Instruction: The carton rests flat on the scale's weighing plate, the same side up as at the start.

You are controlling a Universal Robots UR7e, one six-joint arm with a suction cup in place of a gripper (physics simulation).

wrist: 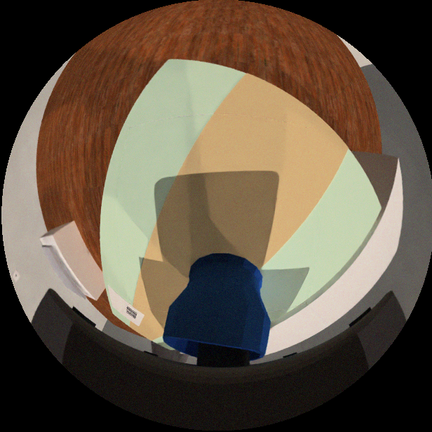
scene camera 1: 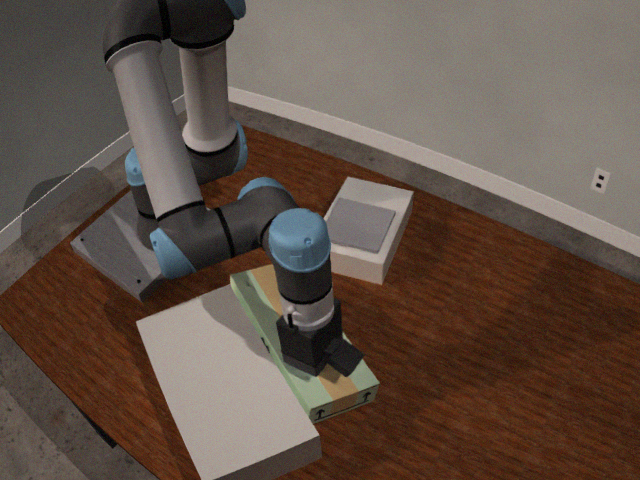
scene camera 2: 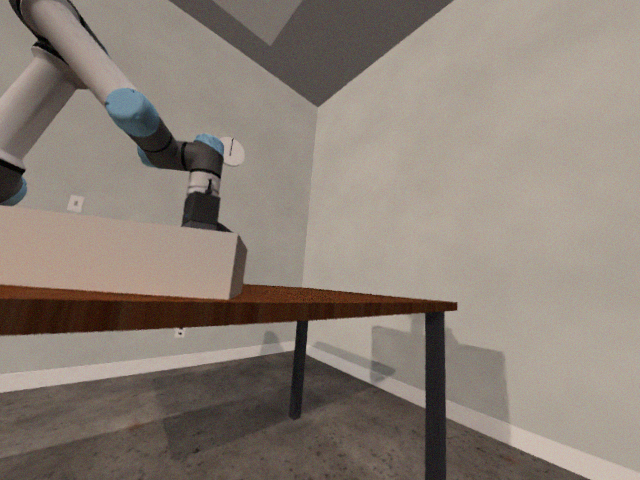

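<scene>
The flat carton [scene camera 1: 338, 384] [wrist: 250, 130], green with an orange stripe, has its striped face up. It sits slightly tilted alongside the white block, with part of its long side showing in scene camera 1. My suction gripper [scene camera 1: 310, 346] [scene camera 2: 201, 211] [wrist: 226, 265] is on the carton's top, its blue cup against the striped face in the wrist view. The cup is hidden in both scene views, and the carton is hidden behind the block in scene camera 2. The white scale [scene camera 1: 374, 188] [wrist: 77, 260] with its grey weighing plate [scene camera 1: 361, 224] stands apart, behind the carton.
A large white block [scene camera 1: 222, 382] [scene camera 2: 113, 255] [wrist: 345, 300] lies close along the carton's left side, its top near the carton's edge. The arm's grey base plate [scene camera 1: 111, 248] is at the back left. The wooden table [scene camera 1: 491, 335] [scene camera 2: 310, 310] carries everything.
</scene>
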